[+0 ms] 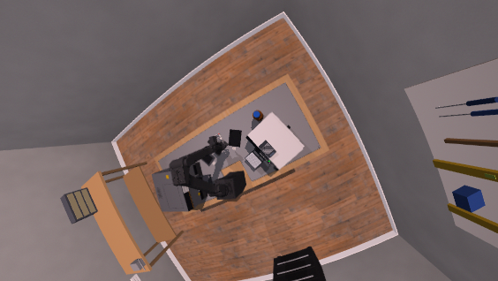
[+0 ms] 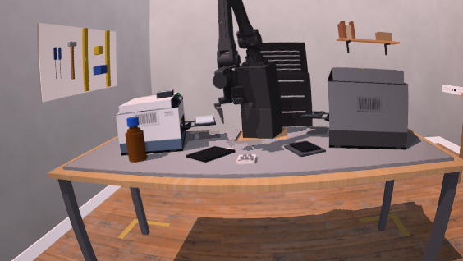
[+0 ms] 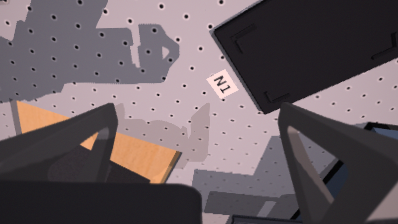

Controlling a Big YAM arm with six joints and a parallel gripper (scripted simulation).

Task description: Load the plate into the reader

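Right now my hand is 22 cm to the left of the multi-well plate, 20 cm past it and 3 cm above it. The rest, counted from my hand: lid 28 cm to the left, 12 cm below, 3 cm behind; flat black pad 13 cm below, 9 cm to the right, 5 cm ahead; LP1 label 22 cm to the left, 13 cm below, 12 cm behind.
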